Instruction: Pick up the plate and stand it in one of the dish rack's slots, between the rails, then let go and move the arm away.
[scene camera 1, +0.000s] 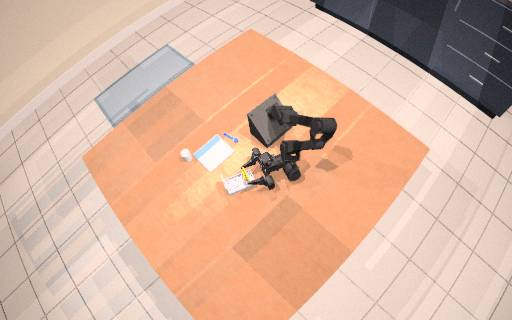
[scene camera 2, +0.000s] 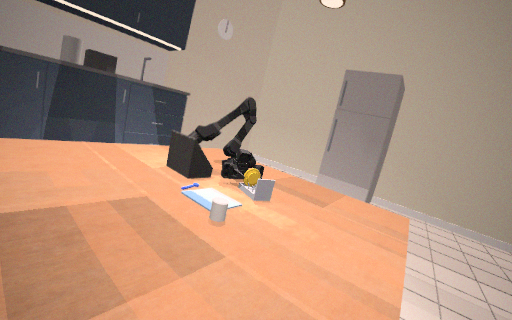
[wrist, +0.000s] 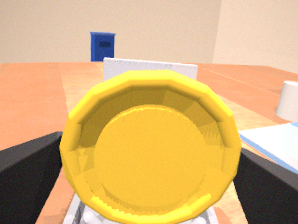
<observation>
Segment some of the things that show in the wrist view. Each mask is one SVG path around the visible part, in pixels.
The gripper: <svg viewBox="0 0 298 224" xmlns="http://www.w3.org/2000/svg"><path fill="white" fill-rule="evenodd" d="M241 147L239 149L237 175L234 176L233 184L247 224L298 224L298 173L293 173L285 167L279 167L278 164L266 159L266 157L263 159L263 157L255 155L249 149ZM64 132L49 133L47 136L36 137L36 139L25 141L23 144L0 151L0 224L35 224L39 220L39 214L44 209L43 206L47 202L53 186L56 186L56 181L59 179L61 169L63 169L59 147Z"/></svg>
A yellow plate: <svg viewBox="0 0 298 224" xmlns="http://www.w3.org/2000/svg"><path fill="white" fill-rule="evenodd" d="M86 92L86 95L74 105L72 112L69 113L59 147L65 177L67 177L69 184L71 184L73 192L76 193L76 196L85 205L88 205L94 212L101 214L106 220L118 222L118 224L181 224L181 222L197 218L205 210L208 210L210 206L221 200L227 186L230 185L234 176L237 175L241 137L239 137L237 125L235 125L233 112L222 103L221 97L216 92L213 92L208 85L198 83L198 81L178 75L178 73L172 71L125 72L124 75L96 85L89 92Z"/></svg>
</observation>
